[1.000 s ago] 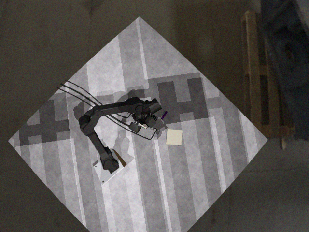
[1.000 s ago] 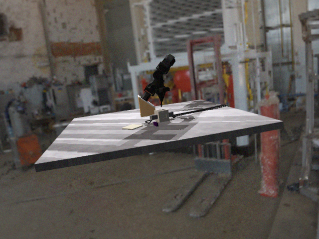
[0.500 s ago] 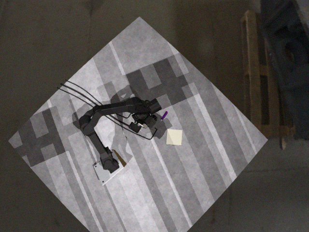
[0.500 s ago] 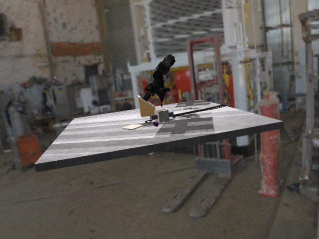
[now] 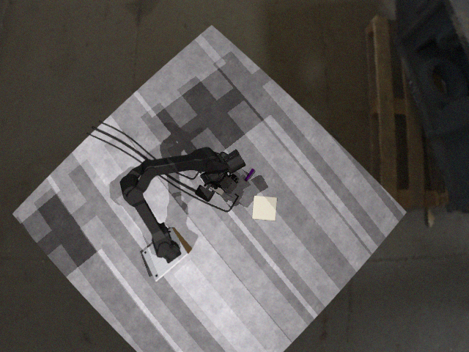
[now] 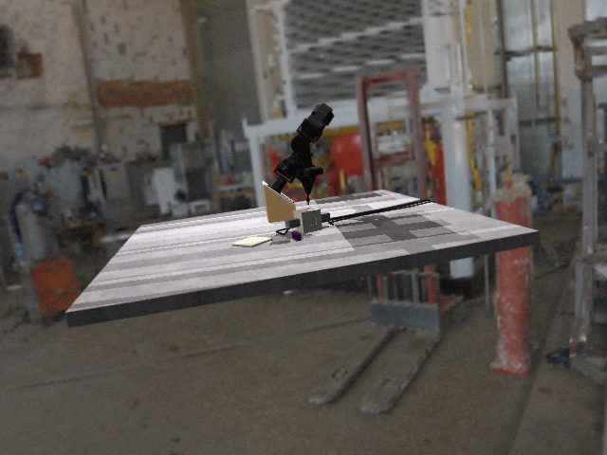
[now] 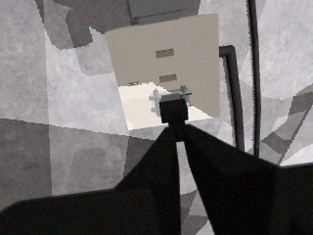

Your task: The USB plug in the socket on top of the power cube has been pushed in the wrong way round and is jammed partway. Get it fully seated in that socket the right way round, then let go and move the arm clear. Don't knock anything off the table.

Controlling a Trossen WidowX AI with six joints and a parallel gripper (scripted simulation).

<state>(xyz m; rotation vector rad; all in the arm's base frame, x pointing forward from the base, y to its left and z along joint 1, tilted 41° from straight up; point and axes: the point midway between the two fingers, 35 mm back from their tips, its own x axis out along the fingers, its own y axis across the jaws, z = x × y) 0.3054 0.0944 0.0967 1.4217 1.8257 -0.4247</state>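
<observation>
Now: the dark USB plug 2 cm below my gripper tip. Also, from my gripper tip: small purple block: 14 cm ahead, 6 cm to the right, 12 cm below; cream flat pad: 10 cm ahead, 22 cm to the right, 13 cm below.
</observation>
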